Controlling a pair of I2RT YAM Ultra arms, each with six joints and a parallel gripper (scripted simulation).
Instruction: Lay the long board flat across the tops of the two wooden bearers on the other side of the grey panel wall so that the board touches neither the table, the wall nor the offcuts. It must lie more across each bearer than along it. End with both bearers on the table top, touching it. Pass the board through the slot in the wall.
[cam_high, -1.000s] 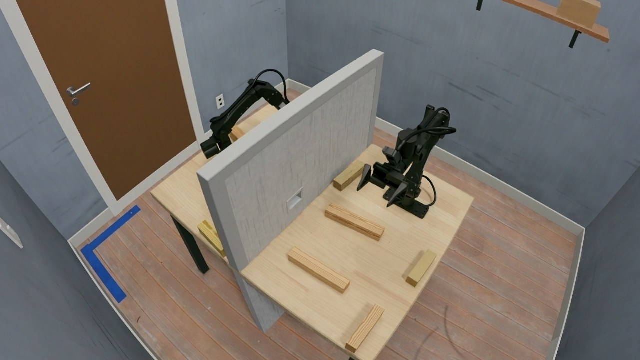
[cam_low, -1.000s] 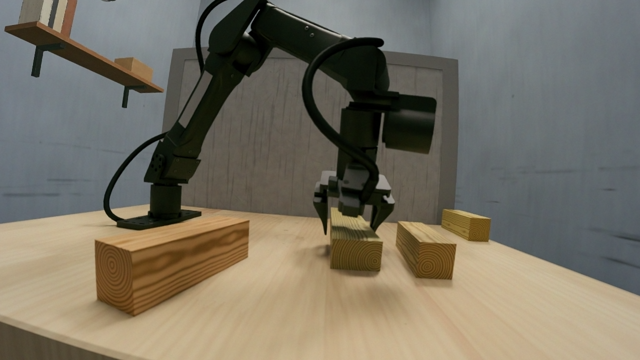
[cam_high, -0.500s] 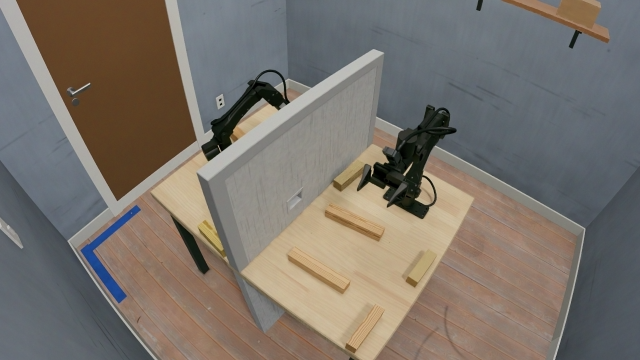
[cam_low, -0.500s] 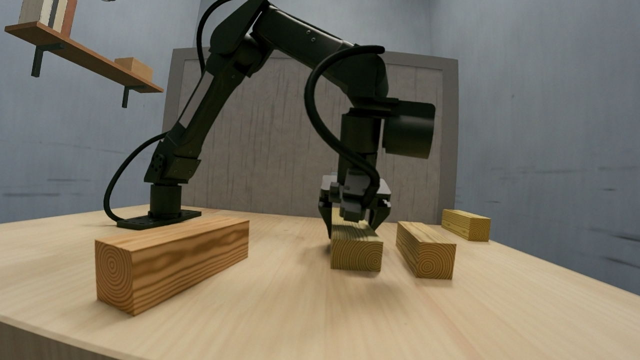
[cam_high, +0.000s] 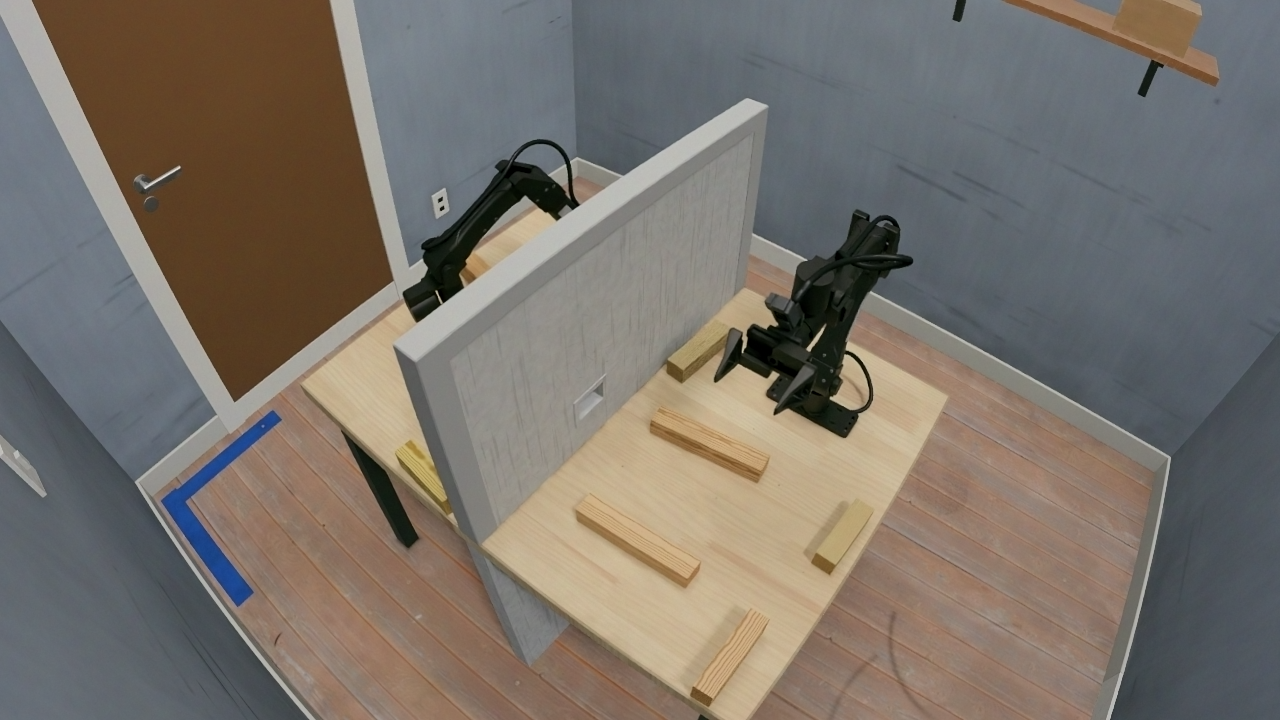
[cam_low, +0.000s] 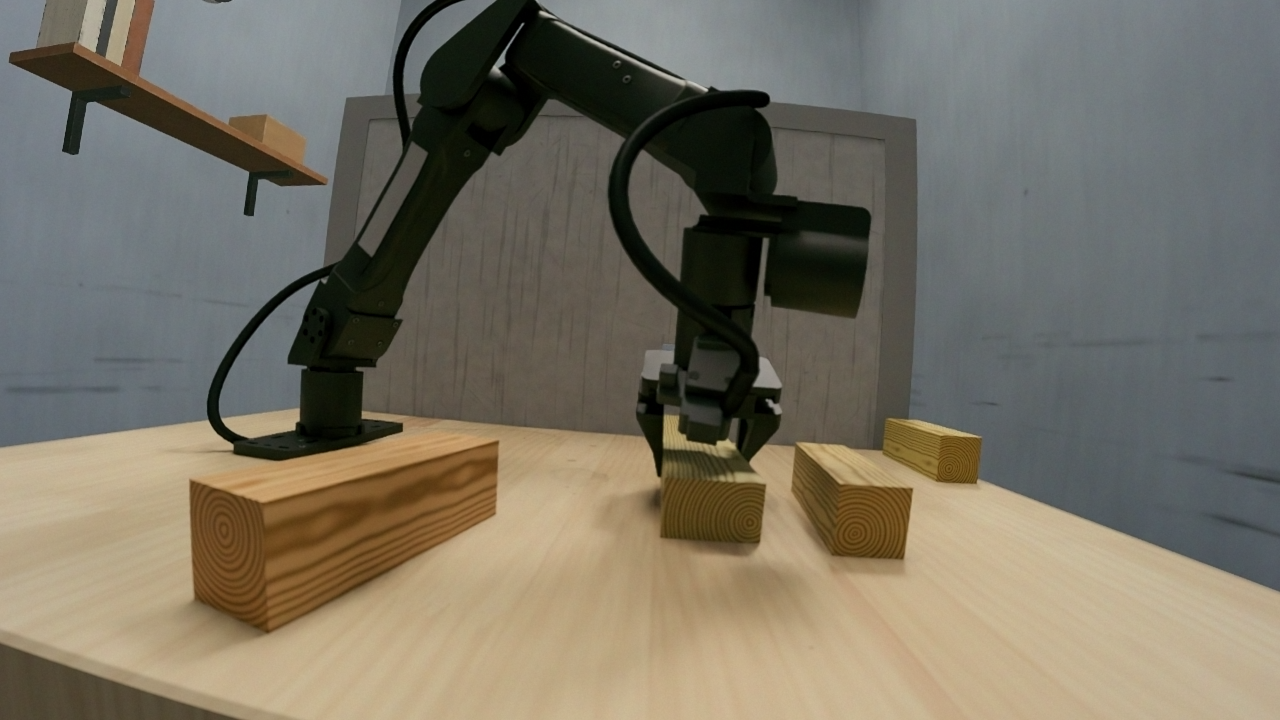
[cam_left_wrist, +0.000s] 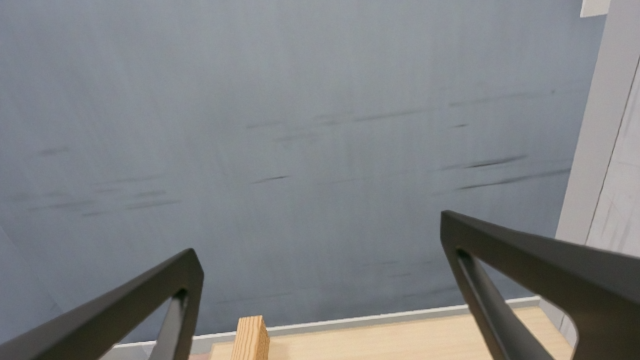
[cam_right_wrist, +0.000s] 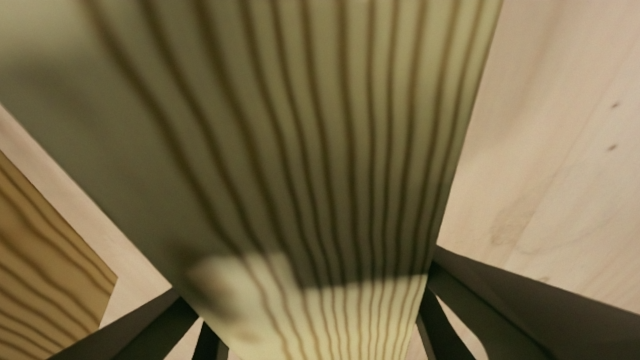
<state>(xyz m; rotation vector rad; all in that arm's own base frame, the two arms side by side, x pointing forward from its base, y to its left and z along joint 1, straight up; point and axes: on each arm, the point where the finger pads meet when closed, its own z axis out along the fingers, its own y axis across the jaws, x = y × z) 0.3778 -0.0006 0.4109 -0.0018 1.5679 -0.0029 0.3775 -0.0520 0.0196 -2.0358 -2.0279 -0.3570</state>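
Right now my right hand is 5 cm to the right of the long pale board. From my right hand the other things lie so: wooden bearer (11 cm ahead, 55 cm to the left); thick block (17 cm behind, 19 cm to the right, 1 cm above).
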